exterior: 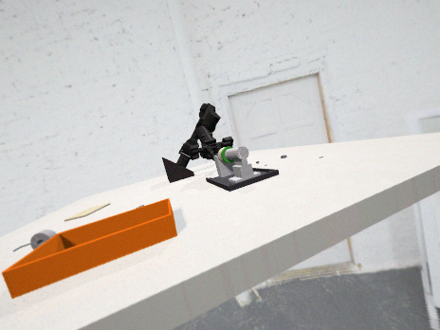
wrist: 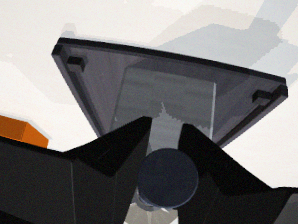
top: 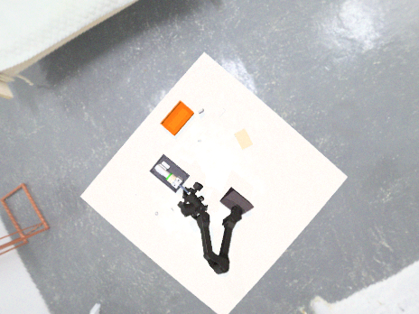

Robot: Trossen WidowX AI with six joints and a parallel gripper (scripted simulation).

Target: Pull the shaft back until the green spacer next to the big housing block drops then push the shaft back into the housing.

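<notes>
My gripper tip is now 6 cm short of the dark grey shaft and 2 cm below it. The rest, counted from my gripper tip: orange tray: 33 cm ahead, 31 cm to the right, 5 cm below; green spacer: 12 cm ahead, 2 cm above; tan card: 9 cm behind, 49 cm to the right, 5 cm below.
</notes>
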